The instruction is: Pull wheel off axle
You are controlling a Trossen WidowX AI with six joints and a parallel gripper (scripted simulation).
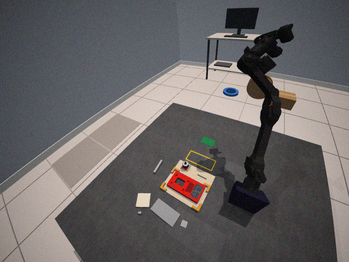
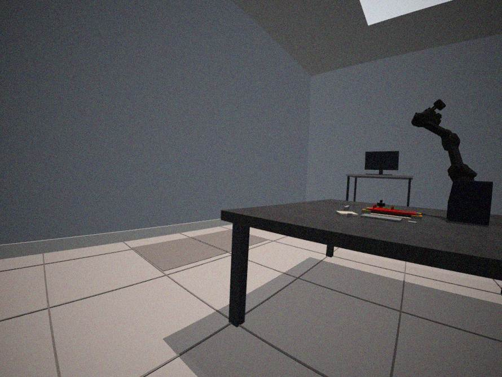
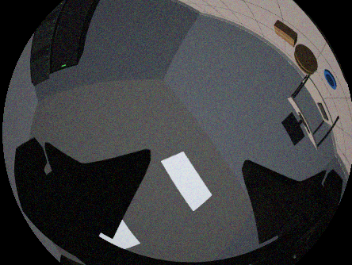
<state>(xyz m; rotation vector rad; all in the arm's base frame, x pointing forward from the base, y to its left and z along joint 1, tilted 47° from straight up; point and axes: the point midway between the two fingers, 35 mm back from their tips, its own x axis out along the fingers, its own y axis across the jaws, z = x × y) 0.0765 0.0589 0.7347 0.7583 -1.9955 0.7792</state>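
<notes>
My gripper tip is 23 cm short of the wheel, 52 cm to the right of it and 65 cm above it. Round my gripper tip: grey bar: 38 cm ahead, 62 cm to the left, 68 cm below; upright axle: 23 cm ahead, 52 cm to the left, 65 cm below; green patch: 21 cm ahead, 25 cm to the left, 69 cm below.
</notes>
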